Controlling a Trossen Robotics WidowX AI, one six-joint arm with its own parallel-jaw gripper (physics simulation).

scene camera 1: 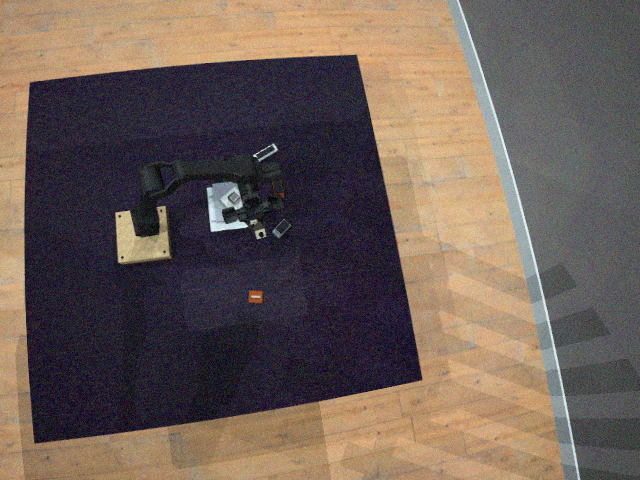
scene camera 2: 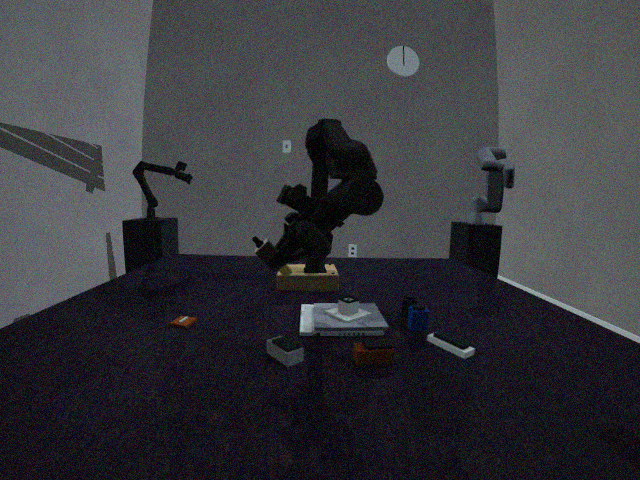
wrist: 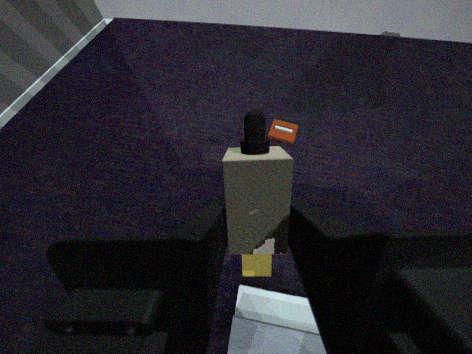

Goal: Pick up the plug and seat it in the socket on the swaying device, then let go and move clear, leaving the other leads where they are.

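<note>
The plug, a beige block (scene camera 1: pixel 260 234) (scene camera 2: pixel 265 250) (wrist: pixel 257 195) with a black stub at one end and a yellow tip at the other, is between the fingers. My gripper (wrist: pixel 254 198) is shut on it and holds it tilted above the mat, stub pointing up and outward. The pale flat device (scene camera 1: pixel 219 225) (scene camera 2: pixel 307 320) (wrist: pixel 275 305) lies beside and below the gripper. On its top a small grey socket block (scene camera 1: pixel 233 197) (scene camera 2: pixel 348 305) with a dark opening stands on a white plate (scene camera 2: pixel 336 313). The arm partly covers the device in scene camera 1. The socket does not show in the wrist view.
Around the device stand a grey block (scene camera 1: pixel 281 228) (scene camera 2: pixel 285 352), an orange block (scene camera 1: pixel 279 188) (scene camera 2: pixel 373 353), a blue block (scene camera 2: pixel 418 318), a black block (scene camera 2: pixel 407 306) and a white strip (scene camera 1: pixel 265 151) (scene camera 2: pixel 451 345). An orange tile (scene camera 1: pixel 251 300) (scene camera 2: pixel 183 322) (wrist: pixel 283 132) lies farther off.
</note>
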